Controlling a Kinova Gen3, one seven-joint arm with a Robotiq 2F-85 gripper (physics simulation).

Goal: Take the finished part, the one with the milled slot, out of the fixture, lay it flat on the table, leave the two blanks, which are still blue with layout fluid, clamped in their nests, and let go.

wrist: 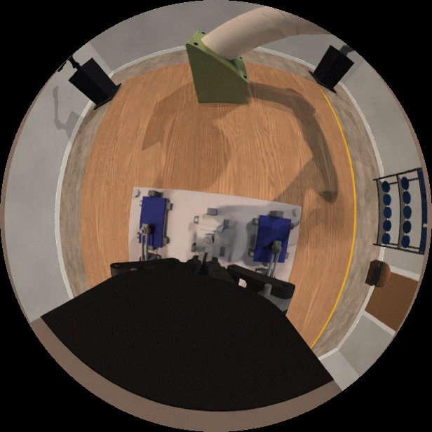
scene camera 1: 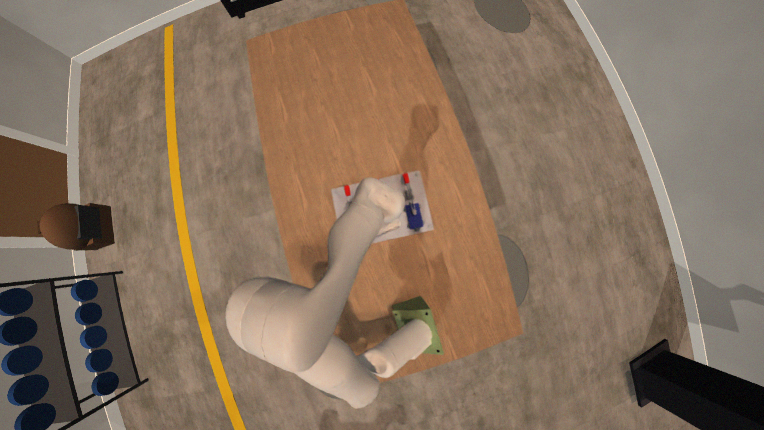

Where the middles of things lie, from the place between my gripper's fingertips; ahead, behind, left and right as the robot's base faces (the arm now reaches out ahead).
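Labels:
My gripper 100 mm above the fixture plate (scene camera 1: 397, 182), 20 mm short of it, 10 mm to the left of it. Finished part (wrist: 207, 224) 70 mm below my hand, 20 mm behind.

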